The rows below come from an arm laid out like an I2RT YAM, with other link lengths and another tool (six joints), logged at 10 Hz.
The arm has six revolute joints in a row. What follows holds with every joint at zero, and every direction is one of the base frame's. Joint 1 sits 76.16 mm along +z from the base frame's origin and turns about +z. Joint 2 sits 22.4 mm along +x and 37.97 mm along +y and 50.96 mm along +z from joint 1 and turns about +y. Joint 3 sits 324.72 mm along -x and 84.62 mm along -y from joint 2 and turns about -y. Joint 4 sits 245 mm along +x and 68.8 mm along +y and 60 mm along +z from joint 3 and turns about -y. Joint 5 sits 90.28 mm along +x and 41.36 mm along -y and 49.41 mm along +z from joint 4 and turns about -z. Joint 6 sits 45.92 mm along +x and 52.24 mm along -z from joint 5 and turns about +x. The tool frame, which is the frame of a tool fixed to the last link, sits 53 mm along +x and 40 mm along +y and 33 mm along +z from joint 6; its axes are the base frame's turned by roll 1.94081, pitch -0.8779 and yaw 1.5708 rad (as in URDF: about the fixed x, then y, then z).
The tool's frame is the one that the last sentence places.
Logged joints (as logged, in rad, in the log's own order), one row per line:
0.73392 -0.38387 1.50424 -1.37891 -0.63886 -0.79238
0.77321 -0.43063 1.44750 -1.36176 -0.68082 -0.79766
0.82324 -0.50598 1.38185 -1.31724 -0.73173 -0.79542
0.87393 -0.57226 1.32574 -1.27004 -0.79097 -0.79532
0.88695 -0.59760 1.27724 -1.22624 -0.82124 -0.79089
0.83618 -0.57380 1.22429 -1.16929 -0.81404 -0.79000
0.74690 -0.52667 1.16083 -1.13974 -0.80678 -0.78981
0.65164 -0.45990 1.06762 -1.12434 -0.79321 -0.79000
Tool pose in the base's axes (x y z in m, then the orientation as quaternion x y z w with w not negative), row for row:
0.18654 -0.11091 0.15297 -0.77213 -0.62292 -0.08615 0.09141
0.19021 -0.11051 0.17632 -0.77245 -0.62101 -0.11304 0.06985
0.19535 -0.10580 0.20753 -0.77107 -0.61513 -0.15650 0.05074
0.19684 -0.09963 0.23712 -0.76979 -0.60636 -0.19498 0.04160
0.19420 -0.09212 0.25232 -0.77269 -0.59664 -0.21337 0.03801
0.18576 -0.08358 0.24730 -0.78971 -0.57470 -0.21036 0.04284
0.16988 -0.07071 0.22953 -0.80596 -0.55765 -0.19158 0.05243
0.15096 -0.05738 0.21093 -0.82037 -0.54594 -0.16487 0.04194
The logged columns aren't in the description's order. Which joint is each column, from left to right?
Columns, left to right: joint 3, joint 5, joint 2, joint 6, joint 4, joint 1.
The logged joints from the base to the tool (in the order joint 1, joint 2, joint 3, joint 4, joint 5, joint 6), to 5 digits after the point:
-0.79238 1.50424 0.73392 -0.63886 -0.38387 -1.37891
-0.79766 1.44750 0.77321 -0.68082 -0.43063 -1.36176
-0.79542 1.38185 0.82324 -0.73173 -0.50598 -1.31724
-0.79532 1.32574 0.87393 -0.79097 -0.57226 -1.27004
-0.79089 1.27724 0.88695 -0.82124 -0.59760 -1.22624
-0.79000 1.22429 0.83618 -0.81404 -0.57380 -1.16929
-0.78981 1.16083 0.74690 -0.80678 -0.52667 -1.13974
-0.79000 1.06762 0.65164 -0.79321 -0.45990 -1.12434

